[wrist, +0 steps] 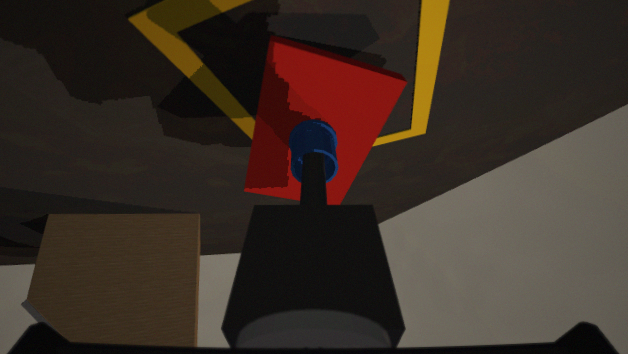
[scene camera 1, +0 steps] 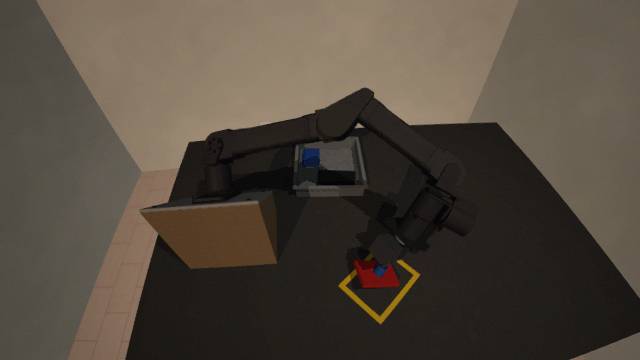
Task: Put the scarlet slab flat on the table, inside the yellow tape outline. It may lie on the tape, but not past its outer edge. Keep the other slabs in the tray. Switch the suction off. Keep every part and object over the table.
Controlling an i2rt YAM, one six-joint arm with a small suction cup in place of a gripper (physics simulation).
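Where they show: hand at its tool point: (wrist: 313,135) (scene camera 1: 376,274); arm's base at its link origin: (scene camera 1: 220,197).
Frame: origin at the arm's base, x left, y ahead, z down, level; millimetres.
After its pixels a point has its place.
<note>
The scarlet slab (scene camera 1: 372,280) {x -197, y 333, z 129 mm} (wrist: 340,95) {x -180, y 388, z 153 mm} hangs on my gripper's blue suction cup (scene camera 1: 380,270) (wrist: 313,145), which sits against its upper face. The slab looks slightly tilted and a little above the table, with shadow beside it. In both views it overlaps part of the yellow tape outline (scene camera 1: 398,297) {x -237, y 398, z 174 mm} (wrist: 428,65) {x -236, y 402, z 174 mm}, whose far left side it partly covers in the scene view. My gripper body hides part of the tape's far corner. In the tray (scene camera 1: 356,190) {x 95, y 364, z 147 mm} lies a blue slab (scene camera 1: 311,157) {x 279, y 246, z 163 mm}; a black shape (scene camera 1: 336,177) {x 171, y 316, z 163 mm} there may be a slab or shadow.
The arm (scene camera 1: 345,112) {x 22, y 290, z -188 mm} reaches over the tray from its base at the left. A wooden box-like block (scene camera 1: 215,235) {x -95, y -5, z 11 mm} (wrist: 120,280) {x -16, y 111, z 95 mm} stands in front of the base. The dark table (scene camera 1: 500,225) {x -94, y 797, z 175 mm} ends at the right and back, near the walls.
</note>
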